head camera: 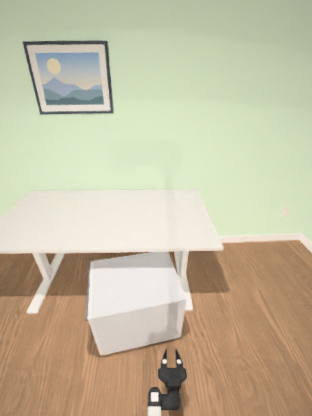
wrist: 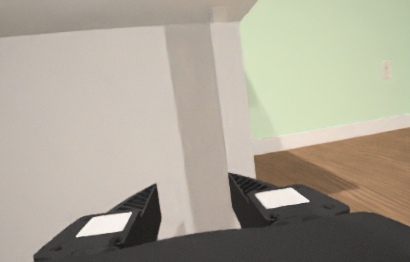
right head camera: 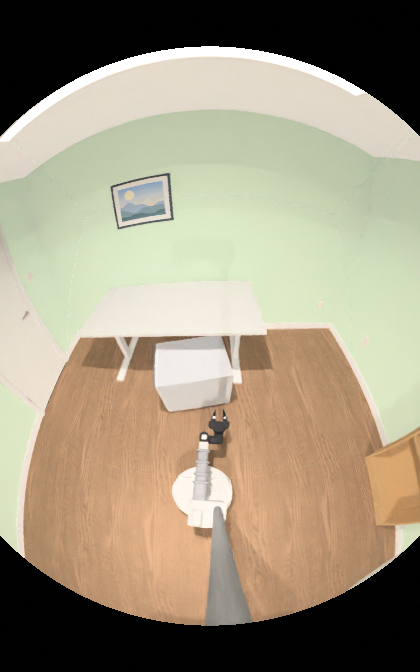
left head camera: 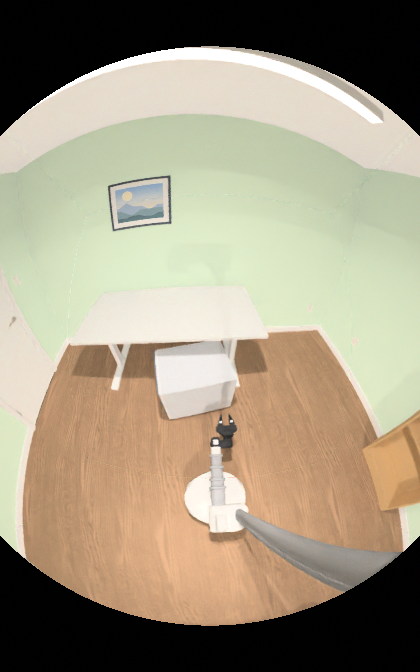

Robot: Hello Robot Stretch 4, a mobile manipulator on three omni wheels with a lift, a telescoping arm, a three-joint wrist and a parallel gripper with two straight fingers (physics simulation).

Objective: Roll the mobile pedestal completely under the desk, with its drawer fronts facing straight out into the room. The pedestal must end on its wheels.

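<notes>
The mobile pedestal [head camera: 132,290] [left head camera: 195,372] [right head camera: 192,362] [wrist: 90,110] is a plain white box. It stands upright, turned a little askew to the white desk [head camera: 110,220] [left head camera: 170,315] [right head camera: 175,310]. Its far part is under the front edge of the desktop; its near part sticks out into the room. A blank face points toward me. A thin blue line shows along its left edge in the head view. Its drawer fronts and wheels do not show. My gripper [head camera: 171,353] [left head camera: 225,417] [right head camera: 219,413] [wrist: 194,195] is open and empty, just in front of the near face, toward its right corner.
The desk's right leg [head camera: 184,272] [right head camera: 236,352] is close beside the pedestal's right side. The left leg [head camera: 44,267] [right head camera: 123,347] stands farther off to the left. A wooden shelf unit [left head camera: 372,472] [right head camera: 375,487] is at the right wall. A green wall is behind the desk.
</notes>
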